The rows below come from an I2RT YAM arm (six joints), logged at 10 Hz.
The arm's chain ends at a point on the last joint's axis. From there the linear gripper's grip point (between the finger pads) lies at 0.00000 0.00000 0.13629 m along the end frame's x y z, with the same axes.
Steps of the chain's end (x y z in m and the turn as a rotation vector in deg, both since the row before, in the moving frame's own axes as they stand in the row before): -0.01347, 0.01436, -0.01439, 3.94, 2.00, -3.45; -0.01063, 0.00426, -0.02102, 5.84, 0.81, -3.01; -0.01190, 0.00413, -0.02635, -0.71, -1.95, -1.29; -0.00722, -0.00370, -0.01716, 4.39, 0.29, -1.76; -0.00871, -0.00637, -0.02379, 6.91, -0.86, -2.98
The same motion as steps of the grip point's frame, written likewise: -0.00900, 0.00486, -0.01479, 3.94, 2.00, -3.45; -0.00907, -0.00965, -0.02174, 5.84, 0.81, -3.01; -0.01652, 0.00587, -0.02644, -0.71, -1.95, -1.29; -0.00669, -0.01414, -0.01756, 4.39, 0.29, -1.76; -0.01118, -0.02271, -0.02480, 6.91, -0.86, -2.98
